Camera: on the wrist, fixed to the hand. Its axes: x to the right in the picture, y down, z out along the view.
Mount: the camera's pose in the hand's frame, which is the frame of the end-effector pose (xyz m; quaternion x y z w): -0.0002 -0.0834 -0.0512 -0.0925 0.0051 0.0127 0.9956
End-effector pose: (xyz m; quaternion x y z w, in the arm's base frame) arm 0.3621 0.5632 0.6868 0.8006 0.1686 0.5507 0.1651
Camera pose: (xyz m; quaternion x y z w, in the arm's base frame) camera 0.3067 0.6412 0.6664 0.7812 0.1076 0.5701 0.2306
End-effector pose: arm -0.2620 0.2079 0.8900 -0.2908 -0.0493 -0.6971 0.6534
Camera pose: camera -0.3578 0.1969 0.8736 -0.3471 0.0224 -0.6918 0.6328
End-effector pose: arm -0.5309 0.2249 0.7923 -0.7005 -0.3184 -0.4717 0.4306
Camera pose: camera -0.6218 0.2142 0.8268 -0.7389 -0.2623 -0.4972 0.3715
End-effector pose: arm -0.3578 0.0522 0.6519 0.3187 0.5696 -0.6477 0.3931
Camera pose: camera -0.4322 0.1063 0.6851 0.2915 0.6250 -0.5855 0.4262
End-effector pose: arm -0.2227 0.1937 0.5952 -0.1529 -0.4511 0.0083 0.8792
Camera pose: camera -0.1924 0.1008 0.5901 -0.2393 -0.4435 -0.0231 0.8634
